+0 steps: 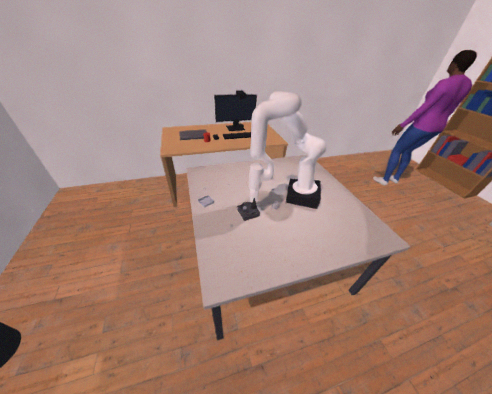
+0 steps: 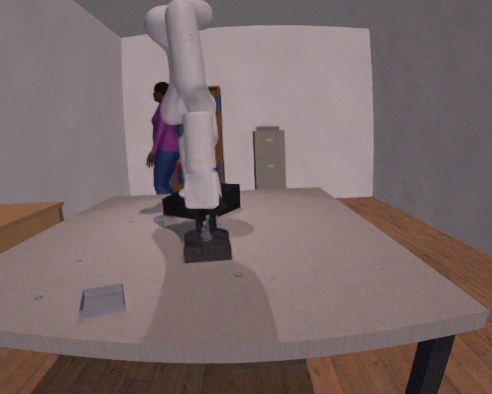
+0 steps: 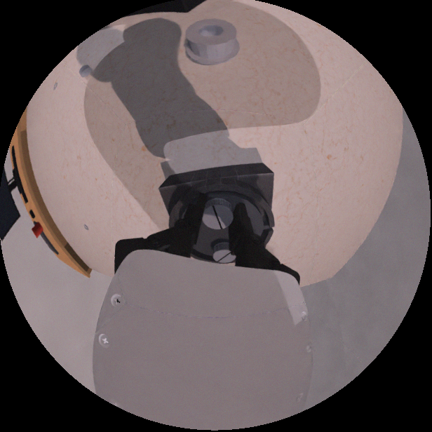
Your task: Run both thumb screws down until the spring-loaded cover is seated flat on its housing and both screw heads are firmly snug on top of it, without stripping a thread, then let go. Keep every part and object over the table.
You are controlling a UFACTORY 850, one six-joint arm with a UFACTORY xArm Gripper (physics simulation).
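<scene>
The dark housing (image 1: 249, 214) (image 2: 208, 253) (image 3: 220, 173) sits on the table with the round dark cover (image 3: 257, 216) on its top. Two grey slotted thumb screws stand in the cover. My gripper (image 1: 254, 203) (image 2: 206, 223) (image 3: 218, 209) points down at it and is shut on the thumb screw nearer the robot base (image 3: 218, 216), with a fingertip on either side of its head. The other thumb screw (image 3: 224, 253) stands on the side away from the base, outside the grip. Whether the cover lies flat, and any gap under the heads, cannot be made out.
A grey cylindrical knob-like part (image 1: 276, 205) (image 3: 211, 44) stands on the table between housing and robot base. A shallow grey tray (image 1: 205, 201) (image 2: 102, 301) lies near the table's edge. The black robot base (image 1: 303, 199) stands behind the housing. A person (image 1: 440, 107) stands beyond the table.
</scene>
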